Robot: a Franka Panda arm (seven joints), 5 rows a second.
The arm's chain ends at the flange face. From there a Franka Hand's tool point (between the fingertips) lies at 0.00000 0.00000 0.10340 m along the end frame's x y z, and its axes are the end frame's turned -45 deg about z.
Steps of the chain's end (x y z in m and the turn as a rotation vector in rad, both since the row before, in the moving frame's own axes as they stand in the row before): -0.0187, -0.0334, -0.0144, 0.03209, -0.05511, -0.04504; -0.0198, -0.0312, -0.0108, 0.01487, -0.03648, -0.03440; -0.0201, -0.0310, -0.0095, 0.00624, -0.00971, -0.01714; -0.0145, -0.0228, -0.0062, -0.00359, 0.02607, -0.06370
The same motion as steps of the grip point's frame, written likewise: 0.0086, -0.0432, -0.0146, 0.06166, -0.01628, -0.04504; 0.0064, -0.0398, -0.0109, 0.03631, -0.01528, -0.03440; 0.0074, -0.0373, -0.0095, 0.01128, -0.00245, -0.01714; 0.0076, -0.0243, -0.0062, -0.02097, 0.01590, -0.06370
